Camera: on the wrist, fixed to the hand. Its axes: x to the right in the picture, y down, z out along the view.
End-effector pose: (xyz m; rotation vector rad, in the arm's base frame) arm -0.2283 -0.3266 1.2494 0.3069 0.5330 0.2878
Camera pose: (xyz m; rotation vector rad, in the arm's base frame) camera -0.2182 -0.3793 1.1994 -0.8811 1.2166 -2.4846
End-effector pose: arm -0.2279 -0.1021 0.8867 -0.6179 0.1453 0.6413
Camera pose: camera -0.1756 -0.1526 0.8966 -0.4950 -0.1072 -2.4347
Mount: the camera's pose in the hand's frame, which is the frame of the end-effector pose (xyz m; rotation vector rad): 0.0126 -0.0680 -0.0244 -0.0642 0.8374 -2.9118
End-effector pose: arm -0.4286 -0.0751 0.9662 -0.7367 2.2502 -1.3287
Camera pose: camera -0.4374 -0.0942 1.0364 1.4936 0.3169 0.6422
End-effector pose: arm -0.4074 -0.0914 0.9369 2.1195 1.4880 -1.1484
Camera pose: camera -0.4556 -0.0394 0.9557 0.8443 -1.9052 -0.1092
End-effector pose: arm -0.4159 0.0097 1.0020 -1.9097 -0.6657 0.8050
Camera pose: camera -0.3973 0.0343 1.0685 0.2951 -1.6192 -1.6381
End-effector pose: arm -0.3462 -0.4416 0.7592 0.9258 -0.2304 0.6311
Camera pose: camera -0.2974 -0.4467 0.7047 0.0736 1.6398 -1.7209
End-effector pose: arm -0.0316 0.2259 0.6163 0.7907 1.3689 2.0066
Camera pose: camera -0.0491 0.2414 0.5468 -1.5964 0.8724 -0.3318
